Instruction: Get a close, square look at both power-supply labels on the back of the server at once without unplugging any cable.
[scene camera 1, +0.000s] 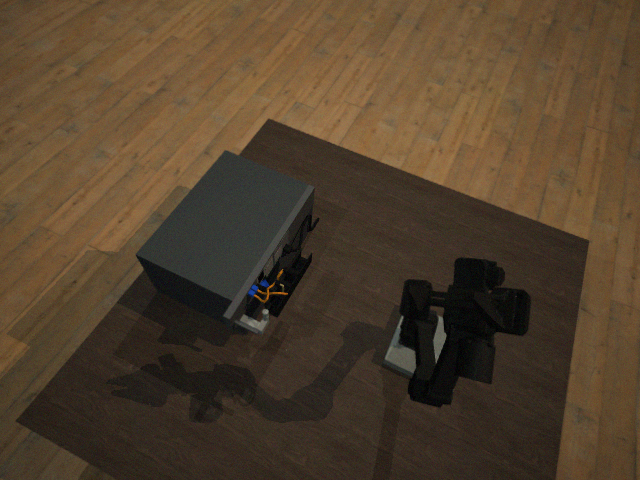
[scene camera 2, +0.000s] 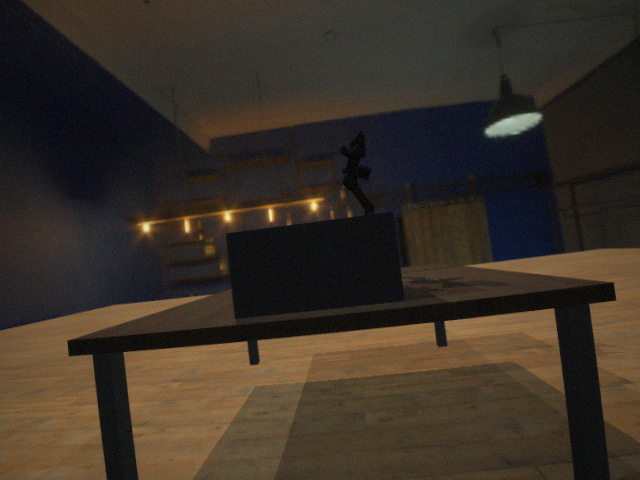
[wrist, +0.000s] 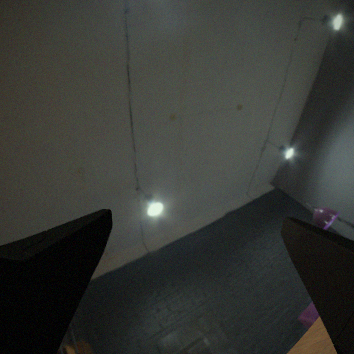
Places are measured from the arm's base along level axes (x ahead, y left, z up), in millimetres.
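Pixels of known places: gripper, fingertip midpoint: (scene camera 1: 439, 291) (scene camera 2: 362, 132) (wrist: 198, 222); arm's base at its link origin: (scene camera 1: 411, 338).
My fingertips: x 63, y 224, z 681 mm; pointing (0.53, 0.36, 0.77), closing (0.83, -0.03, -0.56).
Observation:
For each thing: its middle in the pictures, then the offset to it from my fingertips. "spot": a spot on its surface instead.
- small pale piece with a peg, surface spot: (scene camera 1: 253, 323) spot: dx +353, dy -32, dz -567 mm
- black tray-like part at a spot on its surface: (scene camera 1: 294, 286) spot: dx +294, dy -162, dz -532 mm
The server (scene camera 1: 222, 222) (scene camera 2: 315, 268) is a dark grey box on the table. Its cabled back faces right in the first scene view, seen at a steep slant. Orange cables (scene camera 1: 268, 295) with blue plugs come out near its lower corner, and black cables (scene camera 1: 294, 245) hang farther up. The power-supply labels cannot be made out in any view. The second scene view shows the server's plain opposite side. My gripper (scene camera 2: 360, 136) (wrist: 198, 222) is open and empty, raised high and well away from the server. The wrist view looks at the ceiling and a dark wall; the server does not show there.
The dark table (scene camera 1: 413, 217) (scene camera 2: 175, 333) carries the server and my arm (scene camera 1: 460, 325) (scene camera 2: 353, 170), which stands on a pale base plate (scene camera 1: 399, 356). A small pale piece with a peg (scene camera 1: 253, 323) sticks out at the server's lower back corner. A black tray-like part (scene camera 1: 294, 286) juts from the back.

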